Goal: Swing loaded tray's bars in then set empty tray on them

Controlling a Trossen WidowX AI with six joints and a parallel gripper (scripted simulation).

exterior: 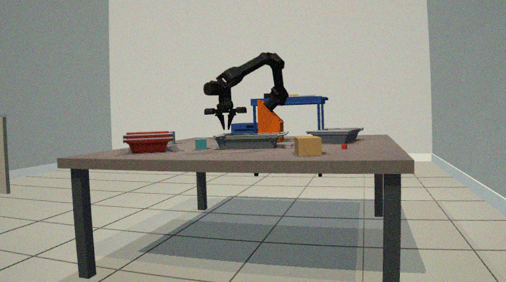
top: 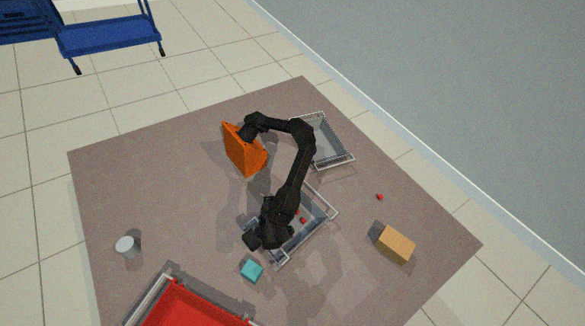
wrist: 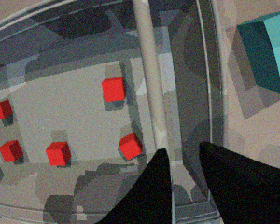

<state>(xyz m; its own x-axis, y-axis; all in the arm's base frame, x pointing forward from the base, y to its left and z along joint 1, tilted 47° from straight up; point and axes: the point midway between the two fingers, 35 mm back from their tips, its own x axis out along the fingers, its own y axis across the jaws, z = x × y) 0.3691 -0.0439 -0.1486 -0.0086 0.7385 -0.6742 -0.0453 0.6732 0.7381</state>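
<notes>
My gripper tip is now 250 mm past the tray, 500 mm to the right of it and 40 mm above it. Also, from my gripper tip: teal cube: 50 mm ahead, 110 mm to the right, 60 mm below; then tan box: 310 mm ahead, 380 mm to the left, 50 mm below; then grey cylinder: 280 mm behind, 400 mm to the right, 50 mm below.
</notes>
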